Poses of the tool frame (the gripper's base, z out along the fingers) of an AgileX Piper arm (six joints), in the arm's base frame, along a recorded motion.
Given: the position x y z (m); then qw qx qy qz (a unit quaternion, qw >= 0).
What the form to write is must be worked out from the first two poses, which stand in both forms.
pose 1, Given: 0.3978, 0.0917, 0.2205, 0.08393, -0.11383, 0.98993, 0.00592
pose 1, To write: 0.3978, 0.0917, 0.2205, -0.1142, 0.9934, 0.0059, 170.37
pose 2, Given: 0.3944, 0.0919, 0.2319, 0.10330, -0.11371, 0.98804, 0.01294
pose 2, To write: 0.3944, 0.0919, 0.2319, -0.1143, 0.9934, 0.0130, 168.14
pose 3, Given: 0.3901, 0.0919, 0.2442, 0.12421, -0.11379, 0.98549, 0.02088
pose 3, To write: 0.3901, 0.0919, 0.2442, -0.1147, 0.9932, 0.0210, 165.73
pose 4, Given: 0.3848, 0.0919, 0.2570, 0.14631, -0.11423, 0.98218, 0.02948
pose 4, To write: 0.3848, 0.0919, 0.2570, -0.1155, 0.9929, 0.0298, 163.17
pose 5, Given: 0.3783, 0.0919, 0.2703, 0.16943, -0.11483, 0.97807, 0.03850
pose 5, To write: 0.3783, 0.0919, 0.2703, -0.1165, 0.9924, 0.0391, 160.49
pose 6, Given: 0.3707, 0.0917, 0.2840, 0.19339, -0.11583, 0.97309, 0.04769
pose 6, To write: 0.3707, 0.0917, 0.2840, -0.1181, 0.9918, 0.0486, 157.70
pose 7, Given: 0.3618, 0.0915, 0.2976, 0.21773, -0.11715, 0.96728, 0.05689
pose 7, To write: 0.3618, 0.0915, 0.2976, -0.1200, 0.9911, 0.0583, 154.85
